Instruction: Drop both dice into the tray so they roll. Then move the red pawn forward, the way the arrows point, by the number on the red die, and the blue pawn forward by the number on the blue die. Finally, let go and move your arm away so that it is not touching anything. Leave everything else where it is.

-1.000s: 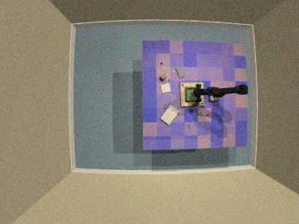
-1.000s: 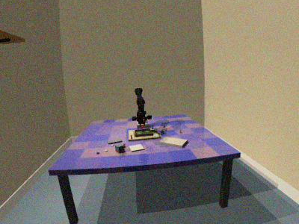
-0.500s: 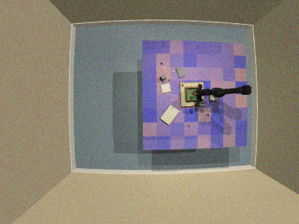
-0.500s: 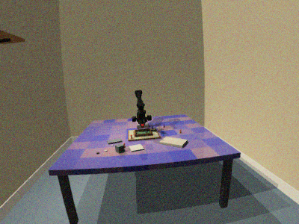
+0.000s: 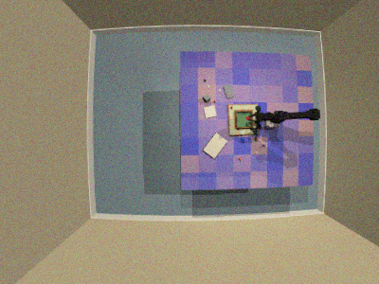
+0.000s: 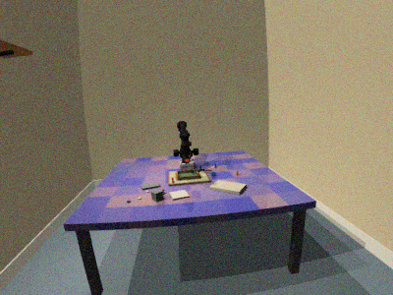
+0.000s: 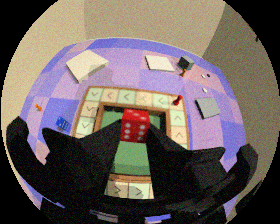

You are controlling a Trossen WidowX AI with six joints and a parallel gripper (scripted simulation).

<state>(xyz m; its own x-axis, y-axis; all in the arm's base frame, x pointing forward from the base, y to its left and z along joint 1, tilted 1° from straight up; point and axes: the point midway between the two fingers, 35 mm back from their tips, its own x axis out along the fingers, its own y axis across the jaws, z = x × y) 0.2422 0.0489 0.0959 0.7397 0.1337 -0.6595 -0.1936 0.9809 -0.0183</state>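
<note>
My gripper tip is 13 cm short of the red pawn, 9 cm to the left of it and 9 cm above it. The rest, counted from my gripper tip: grey slab: 23 cm to the right, 18 cm ahead, 11 cm below; white slab: 28 cm to the left, 22 cm ahead, 11 cm below; white card: 32 cm ahead, 12 cm below, 1 cm to the right.
</note>
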